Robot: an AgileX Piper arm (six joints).
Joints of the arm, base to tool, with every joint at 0 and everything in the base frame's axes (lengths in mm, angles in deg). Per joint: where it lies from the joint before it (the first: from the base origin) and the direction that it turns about. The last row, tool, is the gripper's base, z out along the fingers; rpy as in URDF.
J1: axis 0 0 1 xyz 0 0 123
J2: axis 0 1 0 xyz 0 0 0
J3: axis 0 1 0 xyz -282.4 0 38.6
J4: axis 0.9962 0 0.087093 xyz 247.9 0 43.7
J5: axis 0 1 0 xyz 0 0 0
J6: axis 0.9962 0 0.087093 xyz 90.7 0 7.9
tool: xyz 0 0 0 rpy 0 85 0
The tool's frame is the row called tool.
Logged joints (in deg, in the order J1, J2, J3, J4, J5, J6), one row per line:
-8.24 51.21 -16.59 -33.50 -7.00 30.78
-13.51 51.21 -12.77 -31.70 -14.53 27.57
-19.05 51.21 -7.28 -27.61 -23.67 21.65
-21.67 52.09 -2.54 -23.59 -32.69 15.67
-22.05 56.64 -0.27 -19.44 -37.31 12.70
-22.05 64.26 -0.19 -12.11 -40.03 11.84
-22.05 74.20 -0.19 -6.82 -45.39 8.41
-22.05 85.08 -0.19 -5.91 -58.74 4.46
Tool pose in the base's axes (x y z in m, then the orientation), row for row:
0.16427 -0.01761 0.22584 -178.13 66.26 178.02
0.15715 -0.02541 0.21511 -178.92 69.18 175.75
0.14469 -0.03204 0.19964 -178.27 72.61 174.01
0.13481 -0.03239 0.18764 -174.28 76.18 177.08
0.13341 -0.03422 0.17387 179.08 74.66 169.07
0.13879 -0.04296 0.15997 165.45 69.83 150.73
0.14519 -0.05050 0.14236 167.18 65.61 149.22
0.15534 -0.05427 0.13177 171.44 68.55 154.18
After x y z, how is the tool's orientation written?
As angles about the fixed x, y, z axes (roll, pitch, yaw), in degrees.
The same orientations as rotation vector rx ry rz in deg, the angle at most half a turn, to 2 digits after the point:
3.18 113.71 -3.14
4.83 110.74 -3.88
6.80 107.24 -5.74
6.71 103.64 -7.26
9.40 105.01 -6.81
18.17 108.05 -5.77
22.21 111.68 -7.13
19.32 109.69 -8.82

